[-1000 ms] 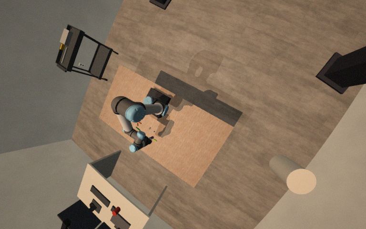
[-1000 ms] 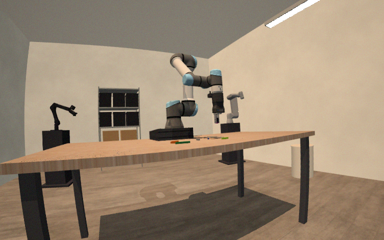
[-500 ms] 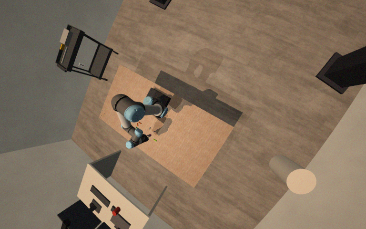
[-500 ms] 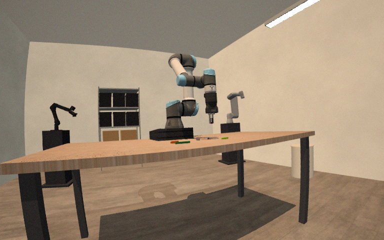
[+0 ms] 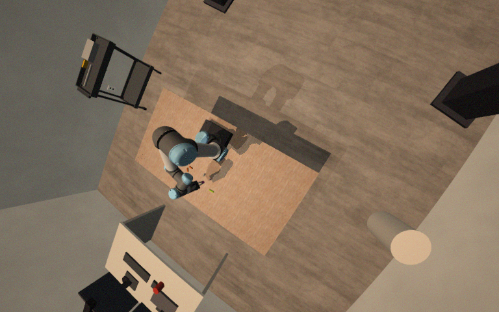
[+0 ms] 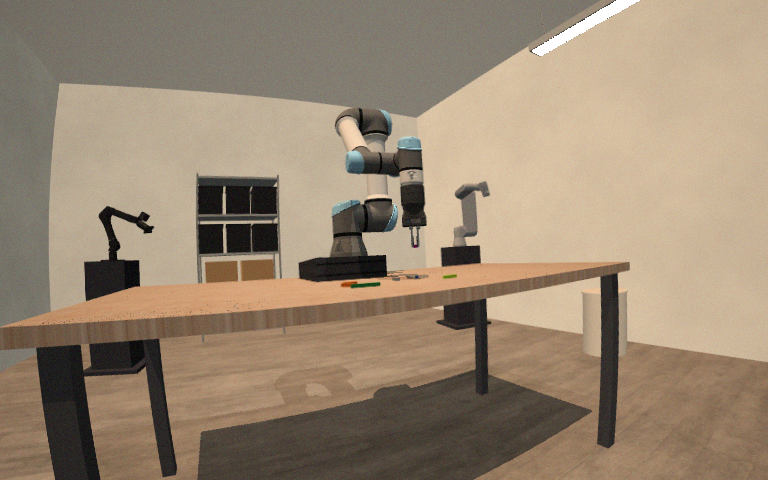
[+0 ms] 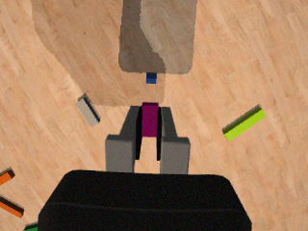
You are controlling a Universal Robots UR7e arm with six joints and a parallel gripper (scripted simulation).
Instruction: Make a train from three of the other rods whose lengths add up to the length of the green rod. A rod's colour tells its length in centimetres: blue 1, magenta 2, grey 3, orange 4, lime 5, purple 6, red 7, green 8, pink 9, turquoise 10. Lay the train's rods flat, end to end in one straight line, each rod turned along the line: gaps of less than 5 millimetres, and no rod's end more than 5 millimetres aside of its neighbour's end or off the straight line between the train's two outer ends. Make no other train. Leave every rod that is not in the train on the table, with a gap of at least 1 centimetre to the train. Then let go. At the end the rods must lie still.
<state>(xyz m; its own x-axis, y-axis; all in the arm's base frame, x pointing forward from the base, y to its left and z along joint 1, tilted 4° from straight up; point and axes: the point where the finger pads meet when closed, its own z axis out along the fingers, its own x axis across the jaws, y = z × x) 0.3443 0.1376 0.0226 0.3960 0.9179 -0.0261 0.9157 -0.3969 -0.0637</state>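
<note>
My gripper is now 1 cm above the magenta rod. From my hand the other things lie so: lime rod (6 cm ahead, 8 cm to the left, 11 cm below); then small blue rod (2 cm behind, 1 cm to the left, 11 cm below); then grey rod (1 cm behind, 7 cm to the right, 11 cm below).
</note>
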